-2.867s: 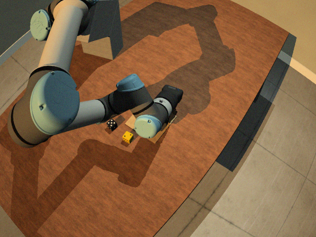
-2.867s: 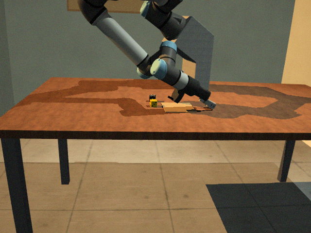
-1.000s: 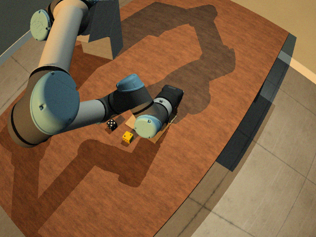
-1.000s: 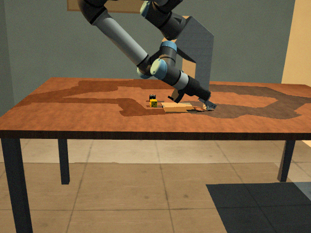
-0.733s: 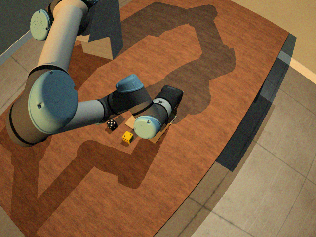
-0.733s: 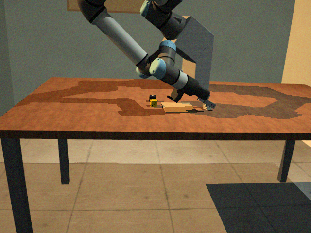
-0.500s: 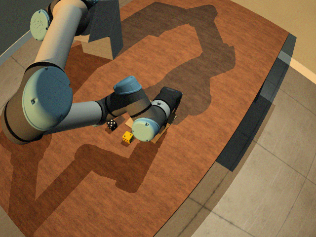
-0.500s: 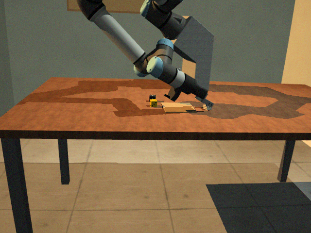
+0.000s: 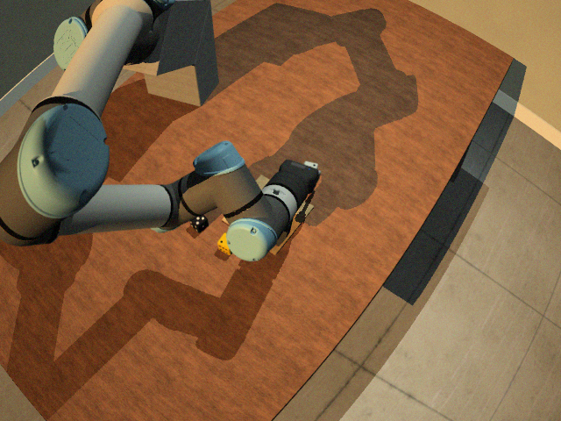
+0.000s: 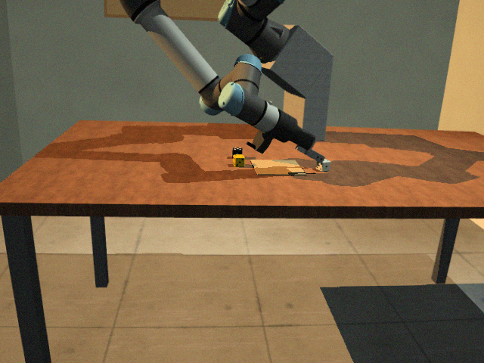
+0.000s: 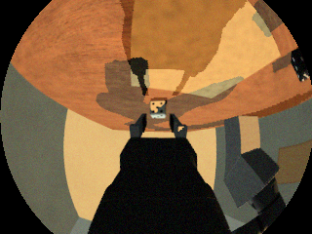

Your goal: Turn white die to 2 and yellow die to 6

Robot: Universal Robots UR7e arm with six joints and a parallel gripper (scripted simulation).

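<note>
The white die is 10 mm behind my hand, 30 mm to the left of it and 30 mm below it. From my hand the other things lie so: yellow die: 50 mm behind, 210 mm to the right, 30 mm below; tan mat: 30 mm behind, 100 mm to the right, 50 mm below; black die: 130 mm behind, 200 mm to the right, 30 mm below.
</note>
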